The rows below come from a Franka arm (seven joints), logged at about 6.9 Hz.
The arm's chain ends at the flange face. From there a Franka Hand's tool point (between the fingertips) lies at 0.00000 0.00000 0.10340 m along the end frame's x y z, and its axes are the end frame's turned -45 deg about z.
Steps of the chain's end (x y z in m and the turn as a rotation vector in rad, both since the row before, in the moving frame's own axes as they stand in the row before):
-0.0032 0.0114 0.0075 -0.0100 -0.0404 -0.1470
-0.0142 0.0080 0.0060 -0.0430 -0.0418 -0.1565
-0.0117 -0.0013 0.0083 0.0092 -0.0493 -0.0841
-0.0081 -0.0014 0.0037 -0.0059 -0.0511 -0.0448
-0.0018 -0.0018 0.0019 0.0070 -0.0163 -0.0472
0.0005 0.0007 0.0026 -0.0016 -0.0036 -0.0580
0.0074 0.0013 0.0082 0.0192 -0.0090 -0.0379
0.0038 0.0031 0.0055 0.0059 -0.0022 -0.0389
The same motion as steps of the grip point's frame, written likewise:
-0.0142 0.0039 0.0074 0.0215 -0.0356 -0.1470
-0.0219 -0.0038 0.0058 -0.0008 -0.0600 -0.1565
-0.0105 -0.0133 0.0082 0.0414 -0.0284 -0.0841
-0.0090 -0.0099 0.0036 0.0320 -0.0403 -0.0448
-0.0007 -0.0042 0.0019 0.0165 -0.0066 -0.0472
-0.0005 0.0007 0.0026 0.0014 -0.0037 -0.0580
0.0050 0.0041 0.0082 0.0199 0.0072 -0.0379
0.0008 0.0043 0.0055 0.0057 0.0026 -0.0389

